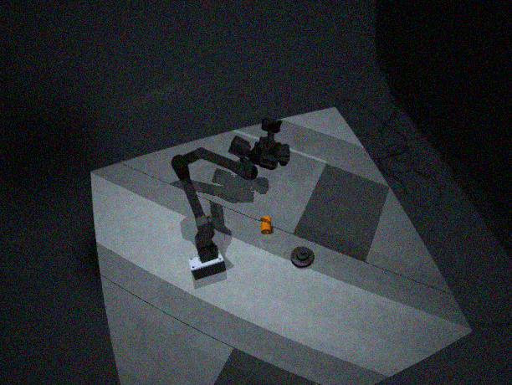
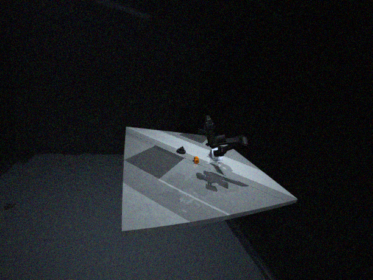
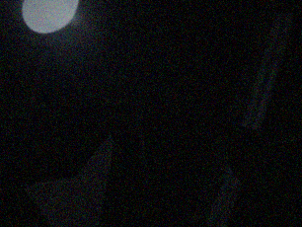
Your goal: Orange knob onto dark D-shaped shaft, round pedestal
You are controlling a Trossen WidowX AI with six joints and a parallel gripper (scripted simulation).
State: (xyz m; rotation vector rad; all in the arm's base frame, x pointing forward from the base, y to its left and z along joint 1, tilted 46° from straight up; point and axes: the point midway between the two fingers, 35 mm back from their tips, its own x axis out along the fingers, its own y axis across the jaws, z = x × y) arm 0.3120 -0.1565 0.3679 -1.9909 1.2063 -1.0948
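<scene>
Right now the orange knob is 420 mm below my gripper tip, 80 mm behind it and 70 mm to the right of it. From my gripper tip the other things lie so: dark round pedestal: 410 mm below, 250 mm to the right, 10 mm behind.
</scene>
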